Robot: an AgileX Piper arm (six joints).
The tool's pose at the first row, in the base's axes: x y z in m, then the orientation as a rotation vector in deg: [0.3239, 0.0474, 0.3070, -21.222, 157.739, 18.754]
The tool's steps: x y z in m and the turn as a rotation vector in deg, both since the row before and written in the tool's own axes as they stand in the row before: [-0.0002, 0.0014, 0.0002, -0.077, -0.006, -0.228]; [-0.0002, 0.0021, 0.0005, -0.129, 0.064, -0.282]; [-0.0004, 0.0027, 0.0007, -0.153, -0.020, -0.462]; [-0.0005, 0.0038, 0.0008, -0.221, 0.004, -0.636]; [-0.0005, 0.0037, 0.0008, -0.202, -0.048, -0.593]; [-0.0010, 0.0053, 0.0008, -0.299, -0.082, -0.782]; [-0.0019, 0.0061, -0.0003, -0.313, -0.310, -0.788]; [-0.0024, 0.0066, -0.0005, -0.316, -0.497, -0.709]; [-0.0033, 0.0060, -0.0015, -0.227, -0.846, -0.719]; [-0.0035, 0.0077, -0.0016, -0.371, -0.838, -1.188]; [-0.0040, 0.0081, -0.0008, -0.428, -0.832, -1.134]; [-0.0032, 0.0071, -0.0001, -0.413, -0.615, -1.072]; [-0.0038, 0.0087, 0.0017, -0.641, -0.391, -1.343]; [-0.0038, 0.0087, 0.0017, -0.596, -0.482, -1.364]
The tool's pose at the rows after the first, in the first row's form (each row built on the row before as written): [0.3237, 0.0488, 0.3071, -21.551, 157.666, 18.804]; [0.3234, 0.0509, 0.3071, -21.986, 157.642, 18.905]; [0.3232, 0.0537, 0.3071, -22.650, 157.482, 19.002]; [0.3227, 0.0576, 0.3072, -23.574, 157.288, 19.146]; [0.3222, 0.0614, 0.3073, -24.419, 157.053, 19.280]; [0.3216, 0.0668, 0.3079, -25.534, 156.717, 19.503]; [0.3211, 0.0728, 0.3100, -26.592, 156.150, 19.773]; [0.3207, 0.0794, 0.3125, -27.483, 155.422, 20.092]; [0.3209, 0.0853, 0.3162, -28.251, 154.353, 20.334]; [0.3205, 0.0928, 0.3204, -29.674, 153.118, 20.637]; [0.3204, 0.1010, 0.3242, -31.030, 151.893, 21.026]; [0.3201, 0.1083, 0.3269, -32.356, 150.889, 21.369]; [0.3200, 0.1178, 0.3286, -34.169, 149.971, 21.887]; [0.3197, 0.1273, 0.3303, -35.950, 148.940, 22.352]
